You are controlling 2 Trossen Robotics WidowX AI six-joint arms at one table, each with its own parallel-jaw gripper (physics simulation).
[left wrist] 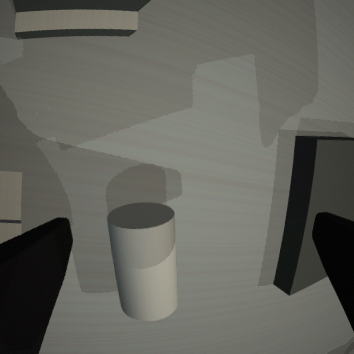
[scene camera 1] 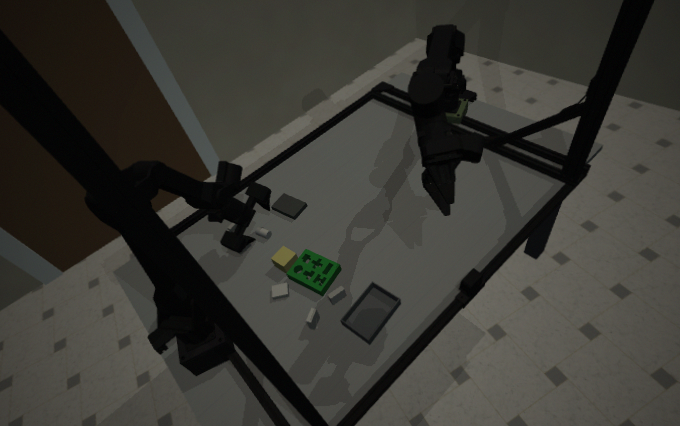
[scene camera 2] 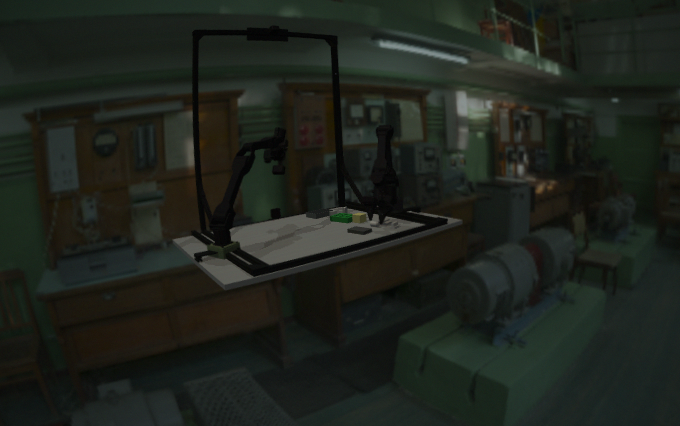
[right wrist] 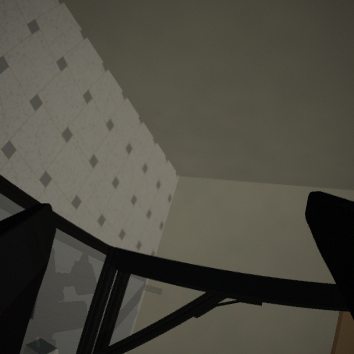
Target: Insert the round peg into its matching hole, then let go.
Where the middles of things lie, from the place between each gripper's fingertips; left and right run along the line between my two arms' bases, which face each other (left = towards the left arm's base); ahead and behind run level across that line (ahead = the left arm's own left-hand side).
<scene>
My left gripper is now 10 cm to the left of the dark flat plate [left wrist: 314, 186] and 2 cm above it. Round my left hand: green hole board [scene camera 1: 322, 273] (23 cm behind, 2 cm to the left, 1 cm below); then dark tray [scene camera 1: 368, 315] (42 cm behind, 1 cm to the left, 1 cm below).
I see the dark tray 10 cm ahead of my right hand, 15 cm to the left of it and 28 cm below it. Round my right hand: green hole board: 29 cm ahead, 15 cm to the left, 28 cm below; then dark flat plate: 51 cm ahead, 3 cm to the left, 29 cm below.
</scene>
